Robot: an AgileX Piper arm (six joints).
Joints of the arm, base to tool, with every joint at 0 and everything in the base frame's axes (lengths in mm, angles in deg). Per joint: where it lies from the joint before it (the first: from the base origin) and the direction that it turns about. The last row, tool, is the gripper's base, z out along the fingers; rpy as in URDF.
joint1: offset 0 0 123 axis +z
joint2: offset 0 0 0 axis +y
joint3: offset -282.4 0 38.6 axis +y
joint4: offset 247.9 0 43.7 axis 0.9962 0 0.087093
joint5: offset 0 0 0 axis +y
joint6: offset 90.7 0 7.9 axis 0.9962 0 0.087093
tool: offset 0 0 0 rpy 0 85 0
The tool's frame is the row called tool.
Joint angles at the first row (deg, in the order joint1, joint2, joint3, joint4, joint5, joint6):
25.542, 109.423, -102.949, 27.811, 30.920, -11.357
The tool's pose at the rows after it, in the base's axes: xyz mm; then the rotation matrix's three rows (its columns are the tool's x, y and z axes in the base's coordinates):
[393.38 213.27 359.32], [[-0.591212 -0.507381 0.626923], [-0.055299 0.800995 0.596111], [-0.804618 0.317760 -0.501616]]
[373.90 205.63 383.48], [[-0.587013 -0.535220 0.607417], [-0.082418 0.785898 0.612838], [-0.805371 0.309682 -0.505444]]
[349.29 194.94 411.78], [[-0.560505 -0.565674 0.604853], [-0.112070 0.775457 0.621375], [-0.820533 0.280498 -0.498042]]
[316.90 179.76 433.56], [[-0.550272 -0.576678 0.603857], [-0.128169 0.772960 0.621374], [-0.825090 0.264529 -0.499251]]
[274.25 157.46 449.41], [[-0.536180 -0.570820 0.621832], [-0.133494 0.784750 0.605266], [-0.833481 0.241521 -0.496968]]
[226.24 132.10 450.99], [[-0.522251 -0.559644 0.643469], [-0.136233 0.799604 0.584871], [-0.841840 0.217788 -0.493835]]
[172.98 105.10 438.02], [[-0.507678 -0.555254 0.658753], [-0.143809 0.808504 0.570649], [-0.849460 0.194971 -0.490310]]
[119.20 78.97 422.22], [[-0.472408 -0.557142 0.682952], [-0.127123 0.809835 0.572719], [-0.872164 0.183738 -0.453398]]
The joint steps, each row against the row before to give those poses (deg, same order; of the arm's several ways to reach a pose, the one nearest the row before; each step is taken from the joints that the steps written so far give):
-0.240, -1.985, 0.000, 0.224, 4.290, -0.001
-0.117, -3.877, 0.001, -0.417, 4.488, 0.000
0.000, -4.856, 0.252, -1.385, 3.919, -0.001
0.002, -6.534, 3.115, -1.468, 3.175, 0.960
-0.001, -9.110, 6.374, -2.574, 1.760, 1.715
0.000, -10.732, 9.392, -2.388, 0.385, 1.251
-0.001, -12.348, 11.447, -1.616, 0.210, 0.375
0.006, -13.005, 10.049, -0.754, 0.282, 0.583

